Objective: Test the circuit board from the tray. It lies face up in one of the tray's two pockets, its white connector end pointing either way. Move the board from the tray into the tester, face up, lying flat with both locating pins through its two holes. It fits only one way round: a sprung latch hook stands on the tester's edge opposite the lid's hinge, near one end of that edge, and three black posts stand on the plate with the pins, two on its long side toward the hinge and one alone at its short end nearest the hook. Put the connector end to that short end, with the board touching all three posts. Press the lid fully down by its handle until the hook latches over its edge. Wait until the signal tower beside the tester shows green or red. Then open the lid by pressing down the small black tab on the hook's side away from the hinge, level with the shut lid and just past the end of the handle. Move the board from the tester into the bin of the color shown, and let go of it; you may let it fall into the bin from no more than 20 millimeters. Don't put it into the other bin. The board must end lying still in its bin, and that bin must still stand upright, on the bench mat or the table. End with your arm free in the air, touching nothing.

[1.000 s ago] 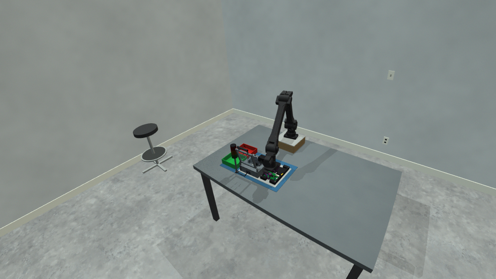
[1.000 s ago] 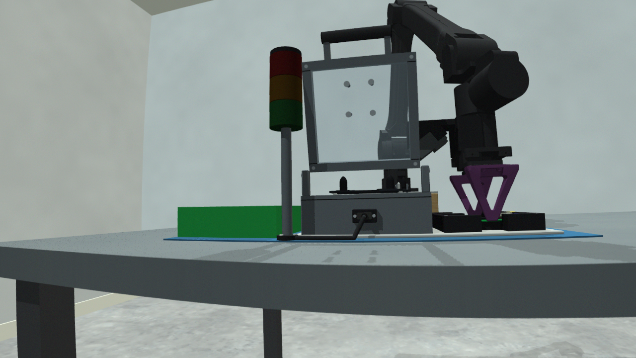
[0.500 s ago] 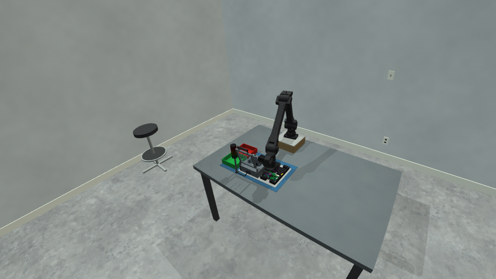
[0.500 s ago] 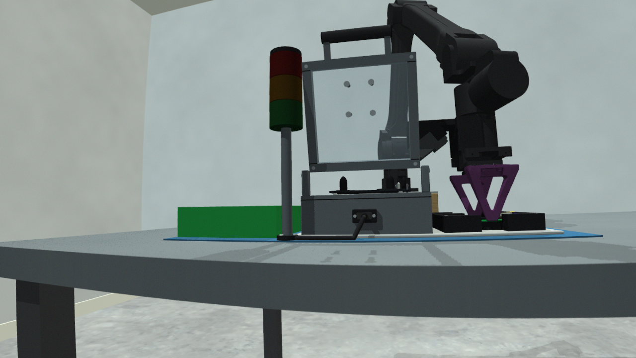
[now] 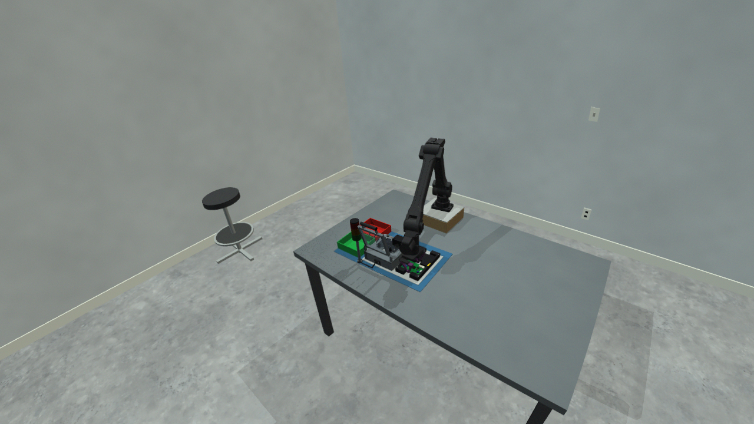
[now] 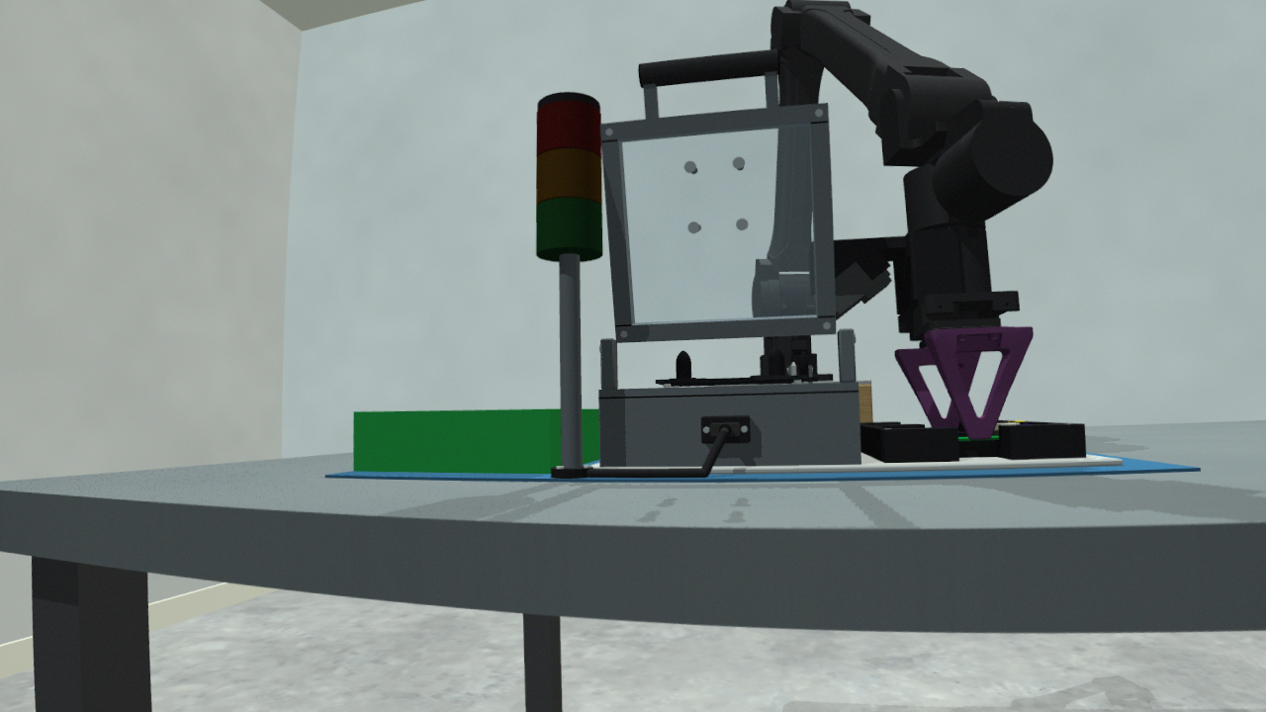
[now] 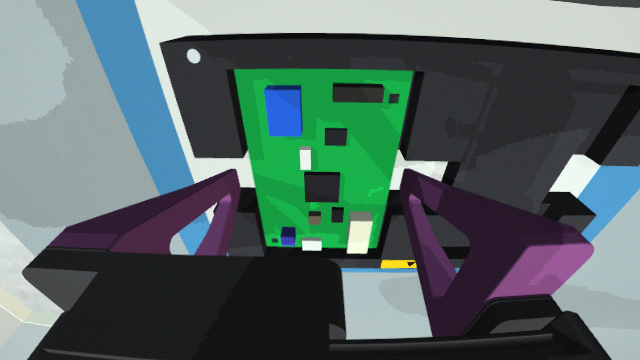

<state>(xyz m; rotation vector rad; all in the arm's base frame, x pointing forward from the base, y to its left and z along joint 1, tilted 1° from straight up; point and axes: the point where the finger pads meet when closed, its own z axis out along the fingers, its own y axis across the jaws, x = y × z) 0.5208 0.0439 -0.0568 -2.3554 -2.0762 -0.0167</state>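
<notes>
Now: the green circuit board 1 cm below my hand. Round my hand: black tester plate 6 cm behind, 16 cm to the right, 5 cm above; then black latch hook 12 cm behind, 10 cm to the right, 6 cm above; then clear lid 6 cm ahead, 18 cm to the right, 16 cm above.
</notes>
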